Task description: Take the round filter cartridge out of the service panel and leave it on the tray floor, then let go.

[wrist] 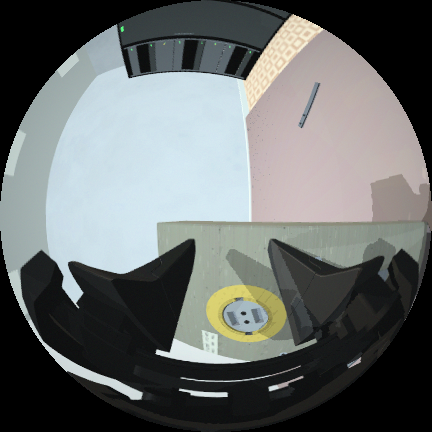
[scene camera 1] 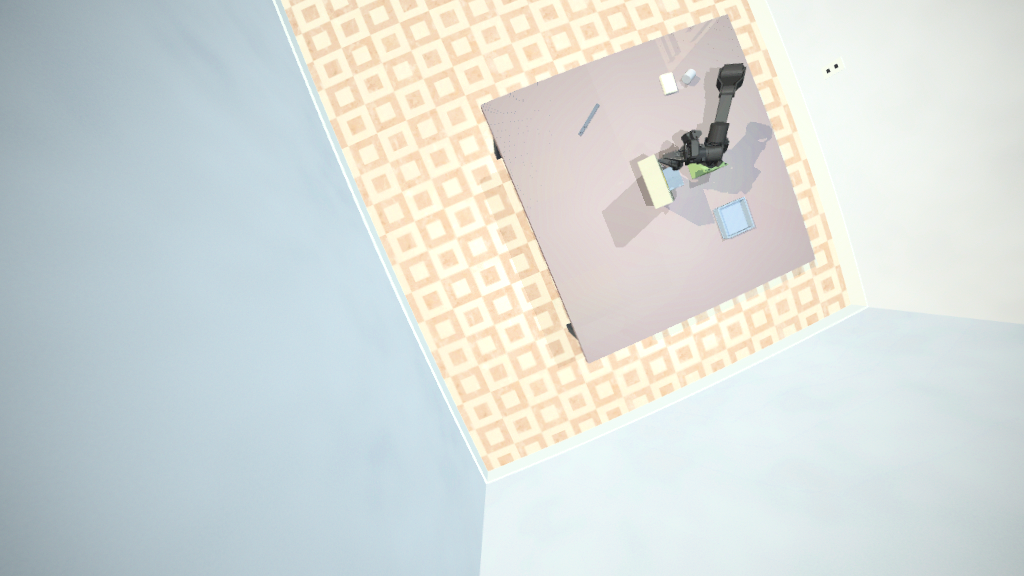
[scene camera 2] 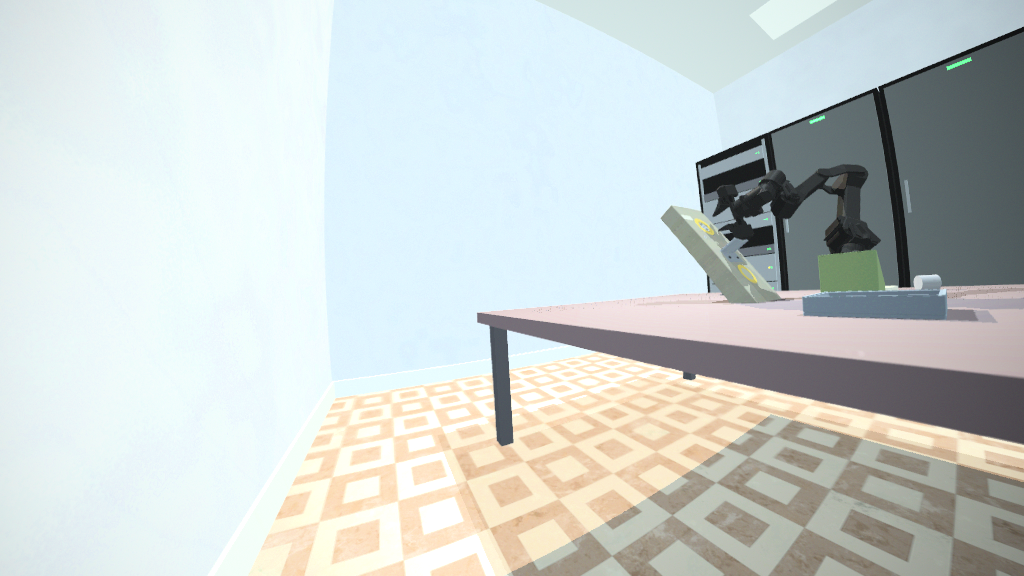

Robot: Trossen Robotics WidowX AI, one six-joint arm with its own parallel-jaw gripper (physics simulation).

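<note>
The service panel (scene camera 1: 655,182) (scene camera 2: 705,250) (wrist: 210,250) stands tilted on the table. The round grey filter cartridge (wrist: 245,316) sits in it inside a yellow ring (wrist: 216,312) (scene camera 2: 704,226), with two raised blocks and two dark dots on its face. My gripper (scene camera 1: 662,162) (scene camera 2: 720,220) (wrist: 232,244) is partly open and empty, close in front of the panel's upper part. In the wrist view the cartridge shows between the fingers, lower than the fingertips and right of centre; contact cannot be told. The blue tray (scene camera 1: 718,224) (scene camera 2: 873,305) lies on the table, apart from the panel.
A blue-grey piece (scene camera 1: 673,178) (scene camera 2: 733,248) sticks out from the panel's face below my gripper. A green block (scene camera 2: 850,272) is under the arm's base. A white cylinder (scene camera 1: 688,75) (scene camera 2: 928,282), a pale block (scene camera 1: 668,83) and a grey bar (scene camera 1: 588,119) (wrist: 310,105) lie on the table.
</note>
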